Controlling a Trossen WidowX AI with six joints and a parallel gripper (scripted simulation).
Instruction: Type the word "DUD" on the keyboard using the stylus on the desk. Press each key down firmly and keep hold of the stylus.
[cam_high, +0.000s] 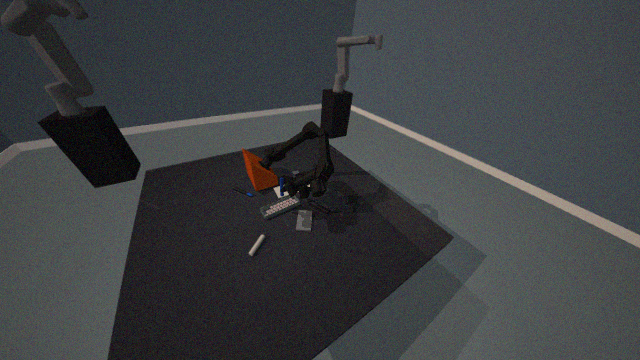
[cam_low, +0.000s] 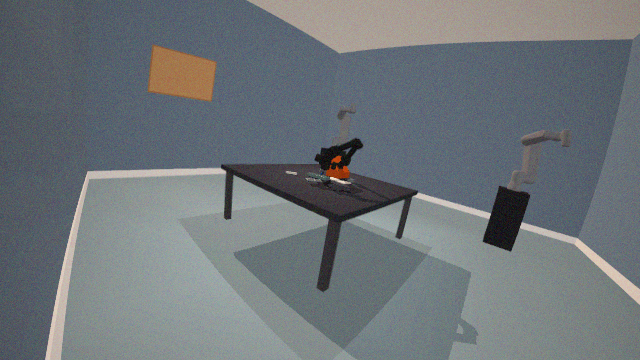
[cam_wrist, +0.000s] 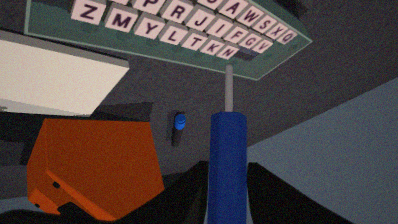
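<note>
The white stylus tip is 40 mm below my gripper tip, 10 mm to the right of it and 10 mm ahead of it. From my gripper tip the other things lie so: d key: 100 mm below, 40 mm to the left; u key: 100 mm below, 30 mm ahead, 10 mm to the right; blue stylus: 10 mm below.
</note>
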